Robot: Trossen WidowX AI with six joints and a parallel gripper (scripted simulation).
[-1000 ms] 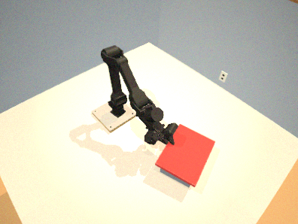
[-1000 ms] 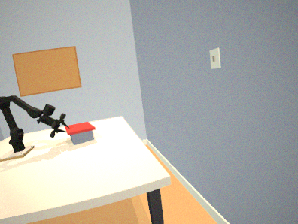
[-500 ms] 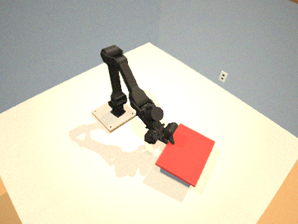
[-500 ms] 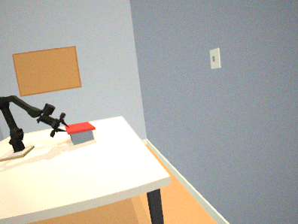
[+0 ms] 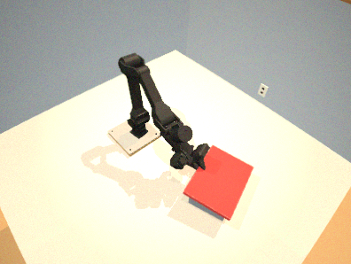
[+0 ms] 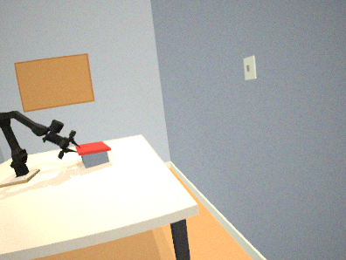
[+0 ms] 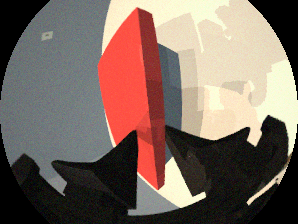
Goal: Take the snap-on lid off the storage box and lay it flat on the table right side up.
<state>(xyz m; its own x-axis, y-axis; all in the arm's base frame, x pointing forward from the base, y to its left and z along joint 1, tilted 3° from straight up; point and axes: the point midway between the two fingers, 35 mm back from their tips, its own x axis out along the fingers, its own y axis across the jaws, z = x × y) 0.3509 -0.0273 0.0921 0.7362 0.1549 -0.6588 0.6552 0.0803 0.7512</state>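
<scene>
My gripper tip is 8 cm short of the red lid and 1 cm to the right of it. From my gripper tip the other things lie so: grey-blue storage box: 8 cm ahead, 5 cm below, 1 cm to the left.
</scene>
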